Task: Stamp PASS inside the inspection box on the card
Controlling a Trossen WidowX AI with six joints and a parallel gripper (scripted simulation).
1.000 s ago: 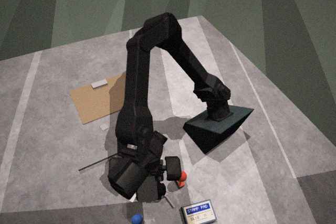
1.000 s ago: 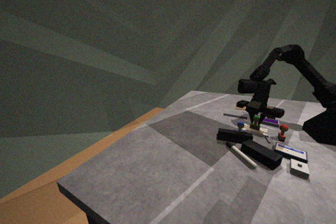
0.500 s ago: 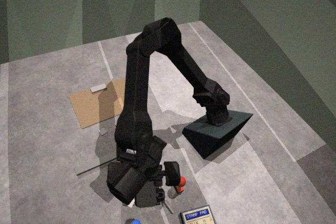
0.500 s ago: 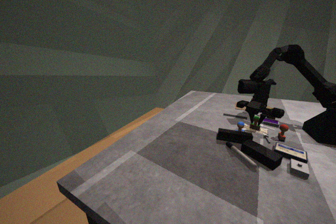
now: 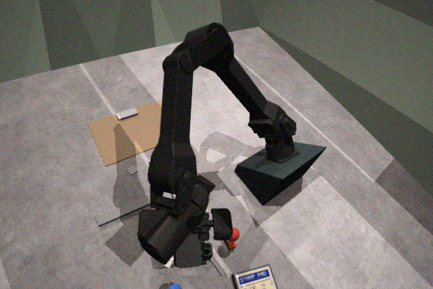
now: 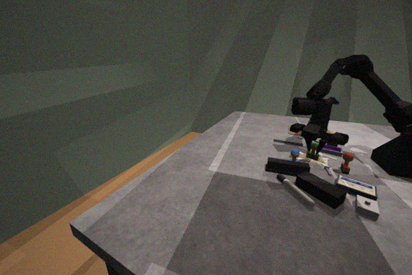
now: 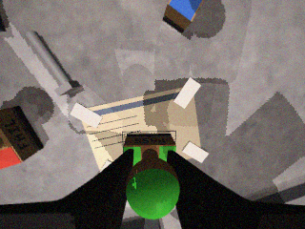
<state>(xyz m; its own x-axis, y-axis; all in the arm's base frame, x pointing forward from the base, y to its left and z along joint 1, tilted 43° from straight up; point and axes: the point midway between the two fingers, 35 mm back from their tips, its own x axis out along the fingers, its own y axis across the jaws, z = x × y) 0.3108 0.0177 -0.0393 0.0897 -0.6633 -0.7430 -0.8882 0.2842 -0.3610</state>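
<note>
The green stamp lies right at my gripper tip. Also, from my gripper tip: blue stamp (7 cm ahead, 9 cm to the left); then red stamp (10 cm behind, 6 cm to the left); then cream card (1 cm to the left, 3 cm below).
</note>
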